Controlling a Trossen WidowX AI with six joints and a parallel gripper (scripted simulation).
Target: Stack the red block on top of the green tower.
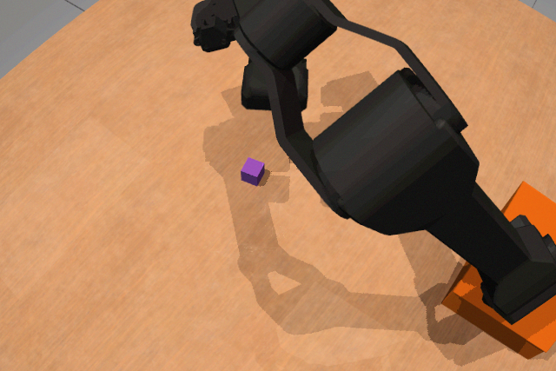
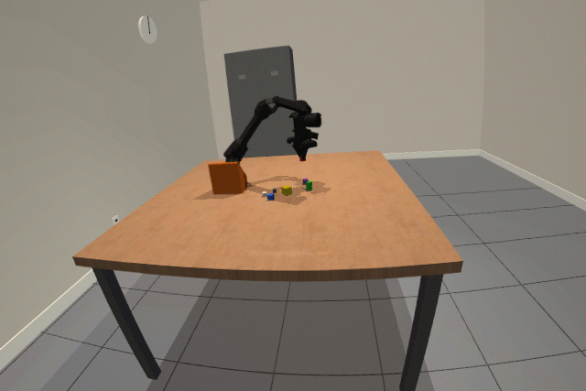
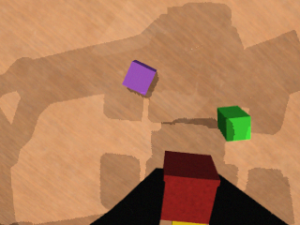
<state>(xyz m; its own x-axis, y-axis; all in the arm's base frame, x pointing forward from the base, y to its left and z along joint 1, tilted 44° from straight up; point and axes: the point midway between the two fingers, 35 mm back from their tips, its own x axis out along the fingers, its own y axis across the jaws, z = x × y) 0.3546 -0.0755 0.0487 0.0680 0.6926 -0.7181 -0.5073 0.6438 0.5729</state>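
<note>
My gripper tip is 40 mm to the right of the purple cube and 130 mm above it. From my gripper tip the other things lie so: red block (right at my gripper tip); then grey cube (140 mm behind, 50 mm to the right, 130 mm below); then yellow cube (80 mm behind, 80 mm to the right, 120 mm below).
</note>
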